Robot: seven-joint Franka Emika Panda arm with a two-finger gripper.
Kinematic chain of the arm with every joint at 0, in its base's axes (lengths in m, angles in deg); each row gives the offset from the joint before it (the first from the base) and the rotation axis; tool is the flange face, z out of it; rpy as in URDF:
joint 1: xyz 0 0 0.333 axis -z
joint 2: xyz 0 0 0 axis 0.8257 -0.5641 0
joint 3: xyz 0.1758 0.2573 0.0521 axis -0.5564 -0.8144 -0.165
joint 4: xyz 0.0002 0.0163 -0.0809 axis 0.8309 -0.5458 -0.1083
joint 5: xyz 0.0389 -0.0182 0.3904 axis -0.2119 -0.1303 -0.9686
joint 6: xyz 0 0 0 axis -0.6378 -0.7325 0.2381
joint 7: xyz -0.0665 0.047 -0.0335 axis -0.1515 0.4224 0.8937
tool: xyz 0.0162 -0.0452 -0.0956 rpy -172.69 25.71 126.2
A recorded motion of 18 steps. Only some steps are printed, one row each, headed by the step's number.
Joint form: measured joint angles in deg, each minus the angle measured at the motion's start. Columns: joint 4, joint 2, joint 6, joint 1, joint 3, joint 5, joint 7.
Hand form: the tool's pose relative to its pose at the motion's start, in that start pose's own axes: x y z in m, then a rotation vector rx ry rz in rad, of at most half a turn. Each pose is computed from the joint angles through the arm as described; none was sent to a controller.
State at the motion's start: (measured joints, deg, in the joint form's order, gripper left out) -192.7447 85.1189 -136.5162 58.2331 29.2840 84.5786 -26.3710
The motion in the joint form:
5: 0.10 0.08 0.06 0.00 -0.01 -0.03 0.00
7: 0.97 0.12 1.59 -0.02 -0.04 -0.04 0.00
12: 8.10 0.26 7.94 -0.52 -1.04 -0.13 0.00
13: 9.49 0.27 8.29 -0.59 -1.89 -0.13 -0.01
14: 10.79 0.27 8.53 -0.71 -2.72 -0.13 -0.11
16: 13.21 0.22 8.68 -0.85 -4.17 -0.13 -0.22
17: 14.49 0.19 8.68 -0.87 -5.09 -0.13 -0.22
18: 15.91 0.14 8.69 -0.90 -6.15 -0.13 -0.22
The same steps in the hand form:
5: -0.0001 0.0000 -0.0013 0.0020 0.0008 0.0000
7: -0.0005 0.0005 -0.0066 -0.0055 -0.0070 0.0001
12: -0.0048 -0.0087 -0.0582 0.0016 0.0094 -0.0177
13: -0.0091 -0.0154 -0.0698 0.0117 0.0262 -0.0316
14: -0.0138 -0.0221 -0.0808 0.0221 0.0430 -0.0446
16: -0.0219 -0.0337 -0.1013 0.0453 0.0763 -0.0674
17: -0.0273 -0.0404 -0.1122 0.0586 0.0950 -0.0822
18: -0.0340 -0.0479 -0.1243 0.0731 0.1153 -0.0996

